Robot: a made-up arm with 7 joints.
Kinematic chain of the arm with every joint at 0, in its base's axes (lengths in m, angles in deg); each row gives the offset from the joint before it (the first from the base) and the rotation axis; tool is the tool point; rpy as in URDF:
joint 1: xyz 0 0 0.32 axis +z
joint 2: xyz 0 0 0 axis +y
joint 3: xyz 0 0 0.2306 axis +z
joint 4: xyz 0.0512 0 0 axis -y
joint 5: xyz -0.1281 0 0.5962 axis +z
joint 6: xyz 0 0 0 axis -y
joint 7: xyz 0.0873 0 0 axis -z
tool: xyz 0 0 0 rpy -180 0 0
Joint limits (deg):
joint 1: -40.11..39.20
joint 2: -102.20..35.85
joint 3: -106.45..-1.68
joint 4: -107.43..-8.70
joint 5: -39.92..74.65
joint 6: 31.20..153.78
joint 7: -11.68..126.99
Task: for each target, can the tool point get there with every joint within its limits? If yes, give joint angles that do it. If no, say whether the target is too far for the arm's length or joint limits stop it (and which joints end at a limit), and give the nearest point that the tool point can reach.
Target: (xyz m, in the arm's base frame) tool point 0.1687 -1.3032 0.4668
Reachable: no: too far | nearest point 0.0433 -0.8515 0.4269 | short by 0.470 m
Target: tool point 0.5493 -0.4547 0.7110
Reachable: yes | joints -13.04 -4.35 -24.68 -93.88 22.55 111.07 13.87
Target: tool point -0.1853 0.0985 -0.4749
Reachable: no: joint limits stop it (at a limit: joint 1, joint 2, joint 3, joint 5, joint 6) | nearest point -0.7605 -0.0673 -0.0405 | short by 0.740 m
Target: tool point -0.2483 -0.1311 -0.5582
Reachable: no: joint limits stop it (at a limit: joint 1, joint 2, joint 3, joint 5, joint 6) | nearest point -0.6104 -0.3325 -0.0108 | short by 0.687 m
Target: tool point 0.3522 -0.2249 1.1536
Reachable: yes | joints -24.90 14.17 -18.56 -25.51 -21.46 108.36 111.37
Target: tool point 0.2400 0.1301 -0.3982
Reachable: no: joint limits stop it (at a limit: joint 2, joint 3, joint 4, joint 6) | nearest point 0.5301 0.2874 -0.0051 | short by 0.513 m
